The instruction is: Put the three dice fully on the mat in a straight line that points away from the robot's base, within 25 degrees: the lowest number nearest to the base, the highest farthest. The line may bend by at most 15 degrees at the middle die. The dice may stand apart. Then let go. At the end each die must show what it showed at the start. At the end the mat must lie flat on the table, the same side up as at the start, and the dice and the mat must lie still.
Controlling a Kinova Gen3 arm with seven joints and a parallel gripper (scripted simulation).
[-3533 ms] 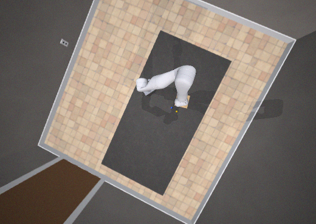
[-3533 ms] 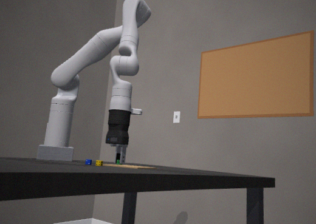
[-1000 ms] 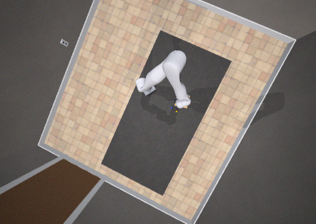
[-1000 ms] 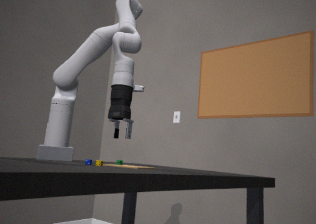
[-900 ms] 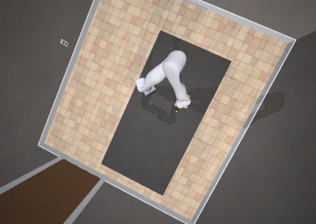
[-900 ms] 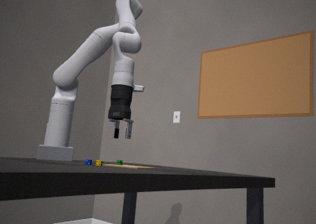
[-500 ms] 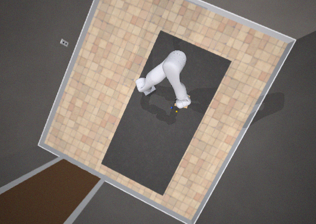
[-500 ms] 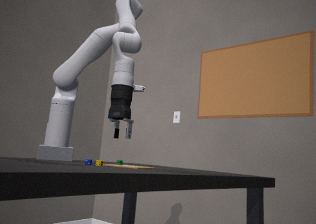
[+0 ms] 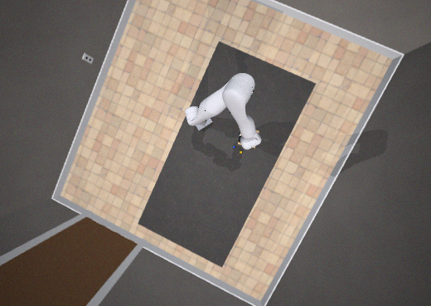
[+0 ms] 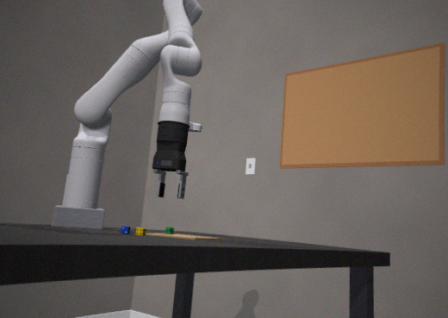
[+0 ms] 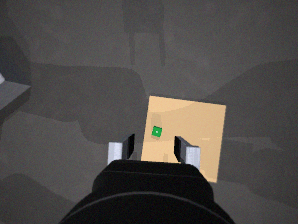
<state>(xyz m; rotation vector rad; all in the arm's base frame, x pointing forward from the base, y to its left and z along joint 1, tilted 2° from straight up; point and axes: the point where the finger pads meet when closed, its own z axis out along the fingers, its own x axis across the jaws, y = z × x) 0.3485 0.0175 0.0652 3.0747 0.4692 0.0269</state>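
Now: the yellow die 40 mm ahead of my hand, 120 mm to the right of it and 100 mm below it. Also, from my hand: green die (10 mm to the left, 100 mm below); blue die (20 mm behind, 110 mm to the right, 100 mm below); mat (50 mm ahead, 10 mm to the left, 110 mm below).
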